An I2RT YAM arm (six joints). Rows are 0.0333 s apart.
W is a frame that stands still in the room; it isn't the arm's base.
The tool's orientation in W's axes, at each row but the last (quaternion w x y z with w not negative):
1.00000, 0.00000, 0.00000, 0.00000
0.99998, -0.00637, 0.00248, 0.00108
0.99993, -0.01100, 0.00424, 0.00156
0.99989, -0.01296, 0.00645, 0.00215
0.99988, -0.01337, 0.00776, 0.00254
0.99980, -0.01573, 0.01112, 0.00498
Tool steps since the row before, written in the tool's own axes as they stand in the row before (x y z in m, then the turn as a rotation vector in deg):
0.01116, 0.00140, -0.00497, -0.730, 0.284, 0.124
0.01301, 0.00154, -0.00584, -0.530, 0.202, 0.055
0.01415, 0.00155, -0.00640, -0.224, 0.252, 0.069
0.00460, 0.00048, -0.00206, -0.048, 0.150, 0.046
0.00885, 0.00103, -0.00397, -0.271, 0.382, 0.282
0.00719, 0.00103, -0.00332, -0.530, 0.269, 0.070
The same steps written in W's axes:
0.01116, 0.00140, -0.00497, -0.730, 0.284, 0.124
0.01298, 0.00149, -0.00592, -0.530, 0.202, 0.055
0.01409, 0.00145, -0.00655, -0.224, 0.253, 0.065
0.00457, 0.00045, -0.00213, -0.048, 0.151, 0.043
0.00878, 0.00097, -0.00413, -0.269, 0.388, 0.276
0.00710, 0.00099, -0.00351, -0.531, 0.266, 0.073

